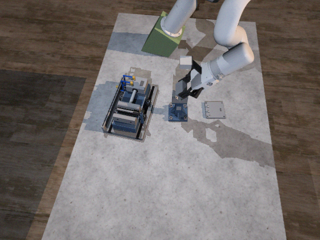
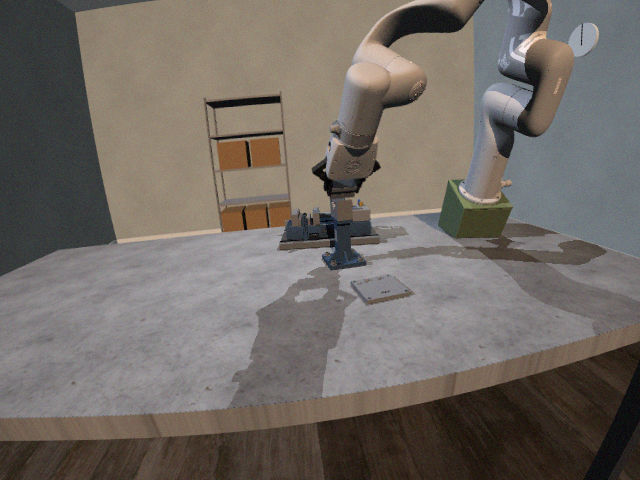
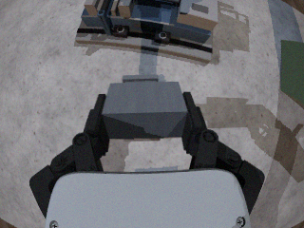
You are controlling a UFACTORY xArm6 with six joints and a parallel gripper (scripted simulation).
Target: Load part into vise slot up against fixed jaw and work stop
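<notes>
My gripper is now 1 cm above the part. Also, from my hand: air cylinder rod (23 cm to the right, 12 cm below, 1 cm behind); then air cylinder (22 cm to the right, 12 cm below, 9 cm behind); then blue vise body (23 cm to the right, 15 cm below, 1 cm ahead).
</notes>
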